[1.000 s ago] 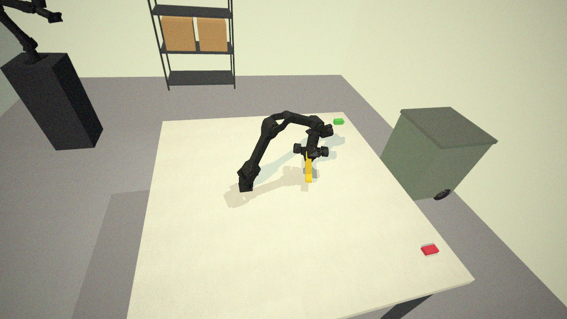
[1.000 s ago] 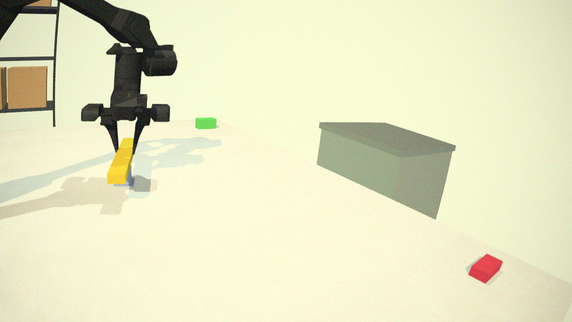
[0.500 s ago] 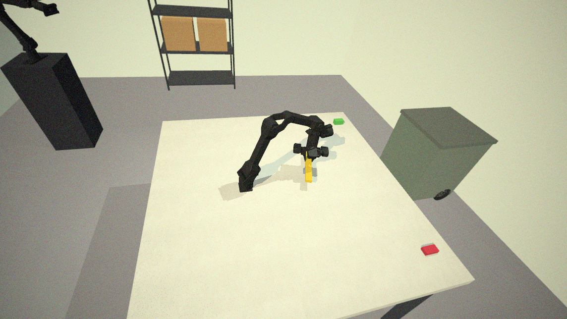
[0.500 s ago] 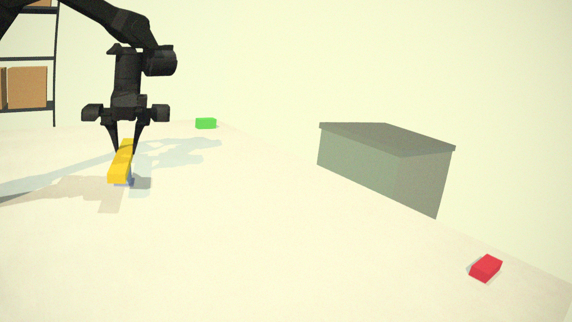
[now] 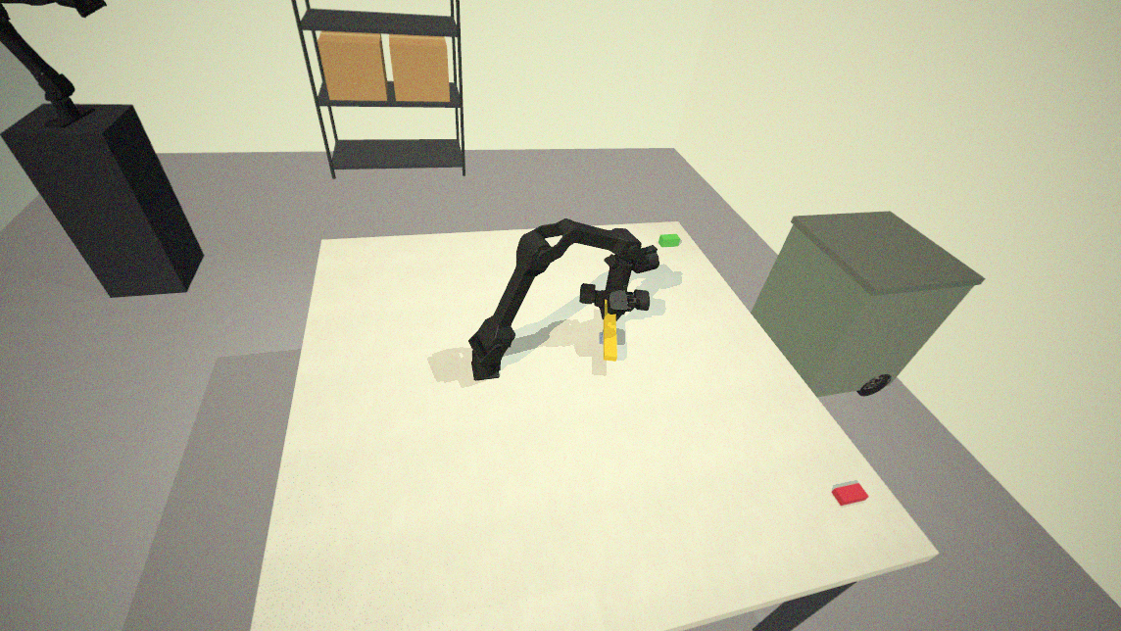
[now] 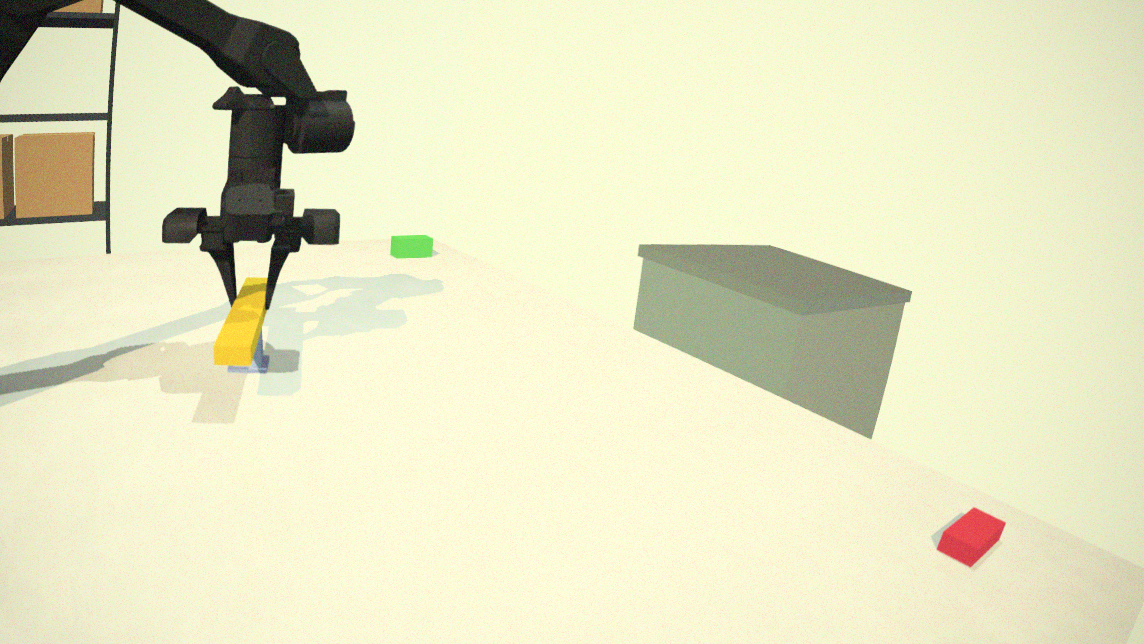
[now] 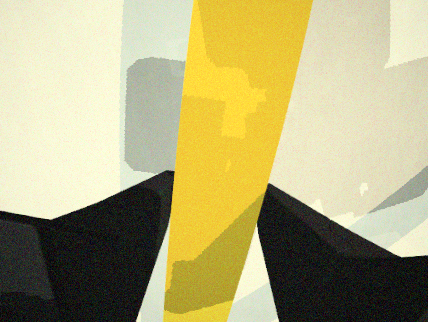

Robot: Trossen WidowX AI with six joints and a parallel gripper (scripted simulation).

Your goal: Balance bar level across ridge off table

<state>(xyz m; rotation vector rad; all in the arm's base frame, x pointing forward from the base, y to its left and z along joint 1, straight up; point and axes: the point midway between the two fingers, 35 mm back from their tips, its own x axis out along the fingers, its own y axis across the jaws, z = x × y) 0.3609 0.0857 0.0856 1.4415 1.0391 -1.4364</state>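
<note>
Right now my gripper tip is 30 mm to the left of the yellow bar and 10 mm past it. Also, from my gripper tip: green block (410 mm to the left, 380 mm ahead, 30 mm below); then red block (590 mm to the right, 380 mm ahead, 40 mm below).
</note>
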